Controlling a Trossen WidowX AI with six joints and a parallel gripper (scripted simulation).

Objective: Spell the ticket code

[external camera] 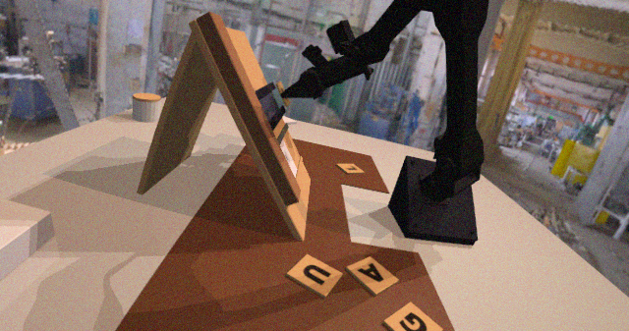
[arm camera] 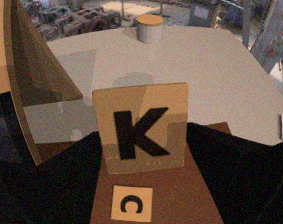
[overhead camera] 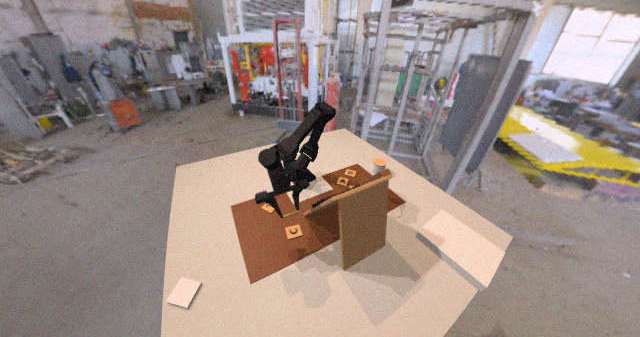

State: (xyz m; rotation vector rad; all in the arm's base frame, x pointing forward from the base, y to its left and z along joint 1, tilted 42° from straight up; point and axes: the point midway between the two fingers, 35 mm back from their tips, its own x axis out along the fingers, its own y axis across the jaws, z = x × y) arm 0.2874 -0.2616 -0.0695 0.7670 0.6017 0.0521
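Now: gripper tip 20 mm past the white ticket, 220 mm to the right of it and 80 mm above it. From my gripper tip the other things lie so: brown mat (120 mm behind, 220 mm to the left, 160 mm below); then letter tile (60 mm behind, 420 mm to the left, 160 mm below); then white pad (40 mm behind, 380 mm to the right, 160 mm below).
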